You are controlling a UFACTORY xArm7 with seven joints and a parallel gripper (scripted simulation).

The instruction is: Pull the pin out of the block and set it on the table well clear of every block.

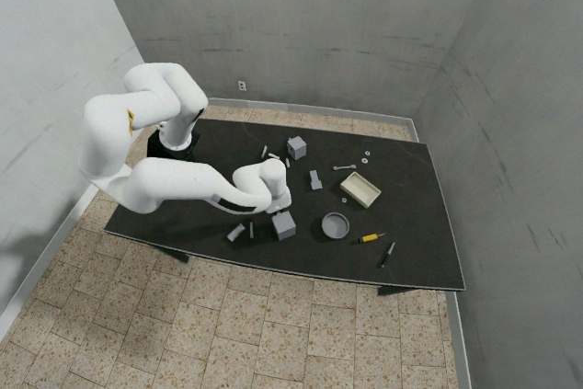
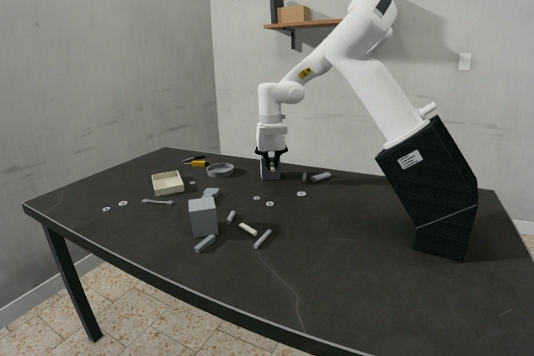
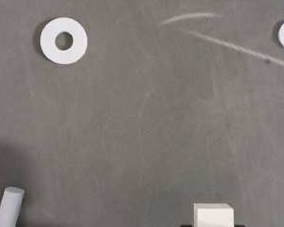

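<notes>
Now: hand 1 cm to the left of the short cream pin, 1 cm short of it and 1 cm above it. Round my hand: round grey dish (24 cm ahead, 6 cm below, 2 cm to the right); then short grey cylinder (16 cm behind, 10 cm to the right, 7 cm below); then cream tray (36 cm ahead, 17 cm to the left, 7 cm below).
</notes>
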